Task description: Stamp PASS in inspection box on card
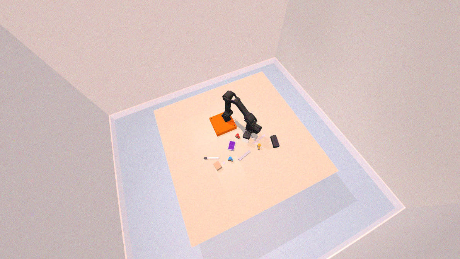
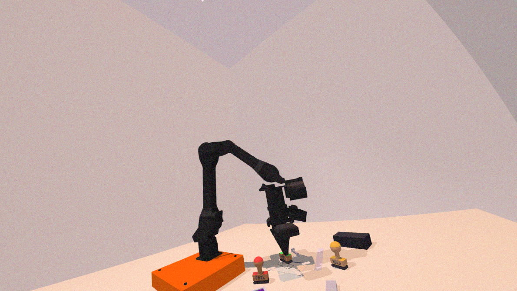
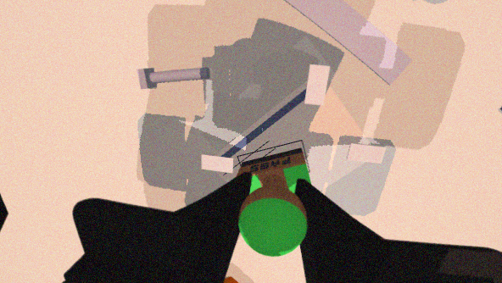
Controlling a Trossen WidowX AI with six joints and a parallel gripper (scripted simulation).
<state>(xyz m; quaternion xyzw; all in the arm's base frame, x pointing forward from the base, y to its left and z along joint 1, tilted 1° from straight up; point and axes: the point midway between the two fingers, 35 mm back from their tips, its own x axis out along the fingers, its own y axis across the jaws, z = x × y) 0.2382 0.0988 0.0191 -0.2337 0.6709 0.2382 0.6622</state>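
Right now the card is 40 mm below my gripper tip, 10 mm to the right of it and 10 mm ahead of it. Round my gripper tip: red-topped stamp (100 mm to the right, 30 mm behind, 20 mm below); then bolt (90 mm to the left, 30 mm below, 10 mm behind); then green-knobbed stamp (right at my gripper tip).
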